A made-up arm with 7 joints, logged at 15 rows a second.
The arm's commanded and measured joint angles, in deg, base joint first. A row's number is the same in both.
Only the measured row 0 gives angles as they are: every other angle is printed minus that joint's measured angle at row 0.
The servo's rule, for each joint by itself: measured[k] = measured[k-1] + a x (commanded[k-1-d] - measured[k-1]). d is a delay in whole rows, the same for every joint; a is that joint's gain. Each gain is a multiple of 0.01, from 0.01 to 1. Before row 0 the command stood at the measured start. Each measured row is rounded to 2 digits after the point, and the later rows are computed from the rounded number. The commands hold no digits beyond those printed.
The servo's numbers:
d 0
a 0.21 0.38 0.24 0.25 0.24 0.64 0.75
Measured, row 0: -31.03, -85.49, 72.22, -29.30, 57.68, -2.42, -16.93
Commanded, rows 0 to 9: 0.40, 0.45, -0.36, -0.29, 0.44, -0.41, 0.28; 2.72, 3.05, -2.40, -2.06, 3.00, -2.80, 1.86; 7.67, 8.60, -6.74, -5.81, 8.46, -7.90, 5.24; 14.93, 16.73, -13.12, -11.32, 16.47, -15.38, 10.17; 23.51, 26.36, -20.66, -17.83, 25.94, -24.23, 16.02; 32.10, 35.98, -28.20, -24.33, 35.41, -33.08, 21.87; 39.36, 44.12, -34.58, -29.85, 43.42, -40.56, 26.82; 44.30, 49.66, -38.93, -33.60, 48.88, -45.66, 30.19; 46.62, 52.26, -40.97, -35.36, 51.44, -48.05, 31.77; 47.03, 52.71, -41.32, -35.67, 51.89, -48.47, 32.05
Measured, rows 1 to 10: 0.08, 0.17, -0.09, -0.07, 0.11, -0.26, 0.21; 0.63, 1.26, -0.64, -0.57, 0.80, -1.89, 1.45; 2.11, 4.05, -2.10, -1.88, 2.64, -5.74, 4.29; 4.80, 8.87, -4.74, -4.24, 5.96, -11.91, 8.70; 8.73, 15.52, -8.56, -7.64, 10.76, -19.79, 14.19; 13.64, 23.29, -13.27, -11.81, 16.68, -28.30, 19.95; 19.04, 31.21, -18.38, -16.32, 23.10, -36.15, 25.10; 24.34, 38.22, -23.31, -20.64, 29.29, -42.24, 28.92; 29.02, 43.56, -27.55, -24.32, 34.61, -45.96, 31.06; 32.80, 47.04, -30.85, -27.16, 38.76, -47.57, 31.80
